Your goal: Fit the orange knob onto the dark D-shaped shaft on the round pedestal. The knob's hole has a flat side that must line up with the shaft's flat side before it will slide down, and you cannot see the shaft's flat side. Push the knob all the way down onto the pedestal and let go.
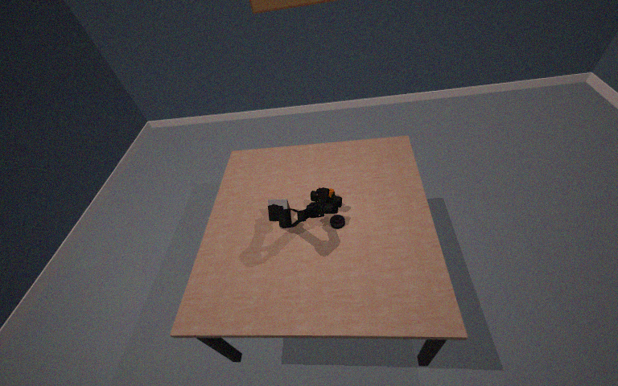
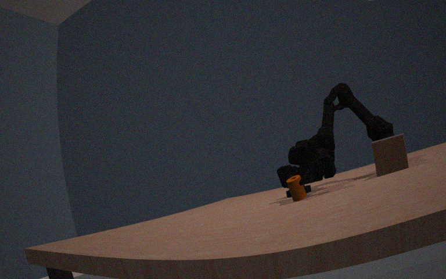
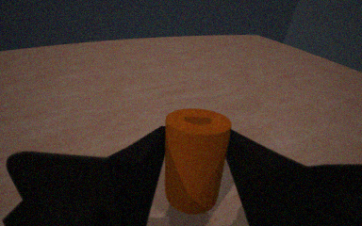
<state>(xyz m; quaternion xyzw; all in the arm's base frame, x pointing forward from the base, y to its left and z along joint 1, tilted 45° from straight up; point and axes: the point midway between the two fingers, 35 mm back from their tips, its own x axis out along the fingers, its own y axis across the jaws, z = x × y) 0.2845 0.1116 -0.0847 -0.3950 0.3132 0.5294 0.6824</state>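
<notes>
Now: the orange knob 20 mm to the right of my gripper tip and 10 mm below it. From my gripper tip the other things lie so: dark round pedestal 60 mm ahead, 190 mm to the right, 20 mm below.
</notes>
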